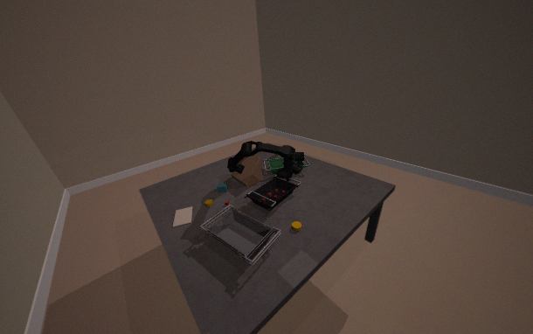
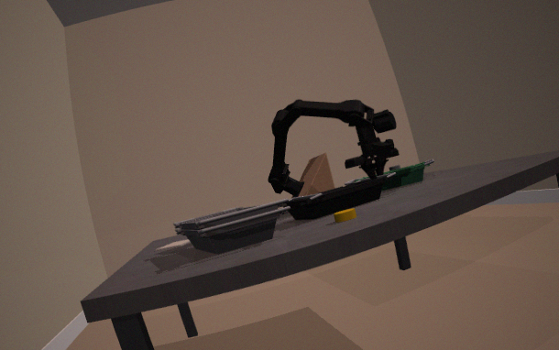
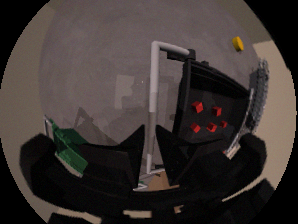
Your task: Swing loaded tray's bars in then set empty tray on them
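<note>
Now: the green tray 20 cm behind my gripper tip, 17 cm to the left of it and 1 cm above it. Also, from my gripper tip: pale card: 22 cm behind, 67 cm to the right, 4 cm below; teal cube: 30 cm behind, 36 cm to the right, 2 cm below; grey cylinder: 47 cm behind, 33 cm to the left.
</note>
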